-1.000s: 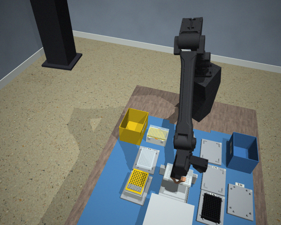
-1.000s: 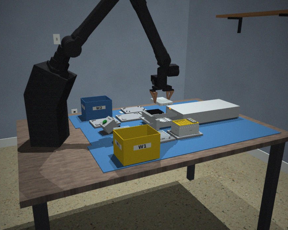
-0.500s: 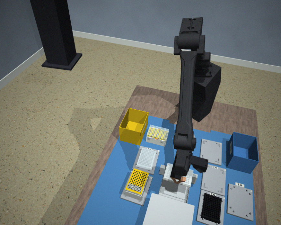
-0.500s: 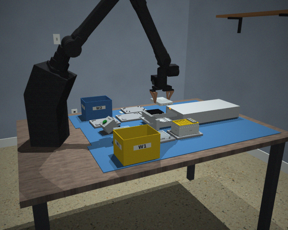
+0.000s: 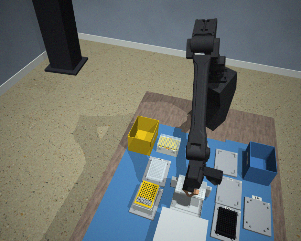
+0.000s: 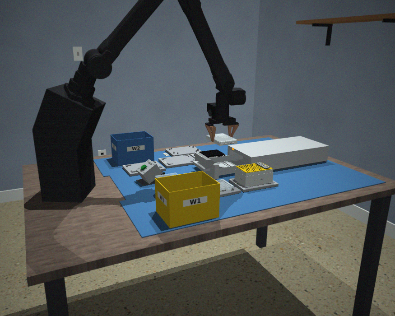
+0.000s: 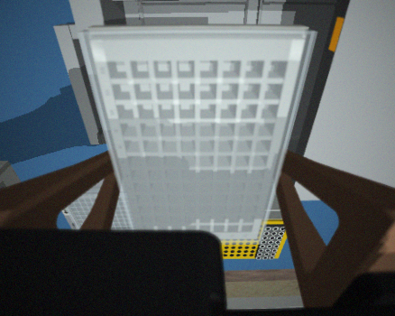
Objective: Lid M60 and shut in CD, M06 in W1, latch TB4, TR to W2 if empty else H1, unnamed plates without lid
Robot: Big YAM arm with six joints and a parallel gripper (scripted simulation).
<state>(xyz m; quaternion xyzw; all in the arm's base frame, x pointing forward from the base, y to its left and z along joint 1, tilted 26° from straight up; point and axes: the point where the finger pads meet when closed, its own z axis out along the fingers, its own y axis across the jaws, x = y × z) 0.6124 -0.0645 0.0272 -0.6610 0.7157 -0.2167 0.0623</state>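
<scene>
The cooler drawer lies 130 mm below my hand and 30 mm ahead of it. Also, from my hand: white assay plate right at my hand; tip rack TR 190 mm to the right, 100 mm below, 20 mm ahead; clear plate lid right at my hand.
</scene>
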